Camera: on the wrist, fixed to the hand. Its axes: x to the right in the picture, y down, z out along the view.
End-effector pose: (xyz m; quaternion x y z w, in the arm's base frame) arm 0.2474 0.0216 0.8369 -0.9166 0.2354 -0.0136 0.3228
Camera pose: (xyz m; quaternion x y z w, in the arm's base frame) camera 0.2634 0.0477 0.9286 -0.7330 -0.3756 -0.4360 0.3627
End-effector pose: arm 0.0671 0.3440 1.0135 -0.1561 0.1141 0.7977 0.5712
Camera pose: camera 0.1514 0.3421 0.9662 -0.2145 0.2457 0.1389 0.9350
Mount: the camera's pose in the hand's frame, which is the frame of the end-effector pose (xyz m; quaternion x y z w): -0.0089 -0.0794 -0.0545 0.2036 0.1831 -0.6527 0.7065
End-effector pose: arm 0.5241 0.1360 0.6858 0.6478 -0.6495 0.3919 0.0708
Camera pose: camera 0.5740 0.1874 0.7508 0.8242 0.0567 0.4815 0.2928
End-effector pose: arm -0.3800 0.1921 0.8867 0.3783 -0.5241 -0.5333 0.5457
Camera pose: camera -0.3405 0.1813 0.7991 0.8180 -0.1320 -0.5569 0.0564
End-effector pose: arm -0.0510 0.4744 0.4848 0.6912 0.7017 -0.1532 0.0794
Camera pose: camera -0.1242 0.4839 0.5473 -0.0745 -0.9302 0.1764 0.3131
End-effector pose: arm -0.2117 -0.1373 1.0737 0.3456 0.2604 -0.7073 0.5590
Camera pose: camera -0.2768 -0.0717 1.0451 -0.3175 -0.3679 0.8542 0.1848
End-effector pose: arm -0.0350 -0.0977 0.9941 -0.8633 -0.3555 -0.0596 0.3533
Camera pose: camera -0.0856 -0.0988 1.0765 -0.2950 -0.7620 -0.3584 0.4515
